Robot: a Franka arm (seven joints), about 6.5 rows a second.
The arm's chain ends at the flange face. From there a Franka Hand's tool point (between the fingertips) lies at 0.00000 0.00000 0.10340 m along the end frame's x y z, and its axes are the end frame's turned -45 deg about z.
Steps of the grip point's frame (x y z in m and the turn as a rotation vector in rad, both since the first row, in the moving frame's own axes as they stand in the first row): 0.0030, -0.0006, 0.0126, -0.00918, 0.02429, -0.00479; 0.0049, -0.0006, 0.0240, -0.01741, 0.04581, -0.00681
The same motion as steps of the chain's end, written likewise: -0.0007, -0.0014, 0.0126, 0.01068, 0.02367, -0.00479; -0.0016, -0.0018, 0.0241, 0.02008, 0.04470, -0.00681
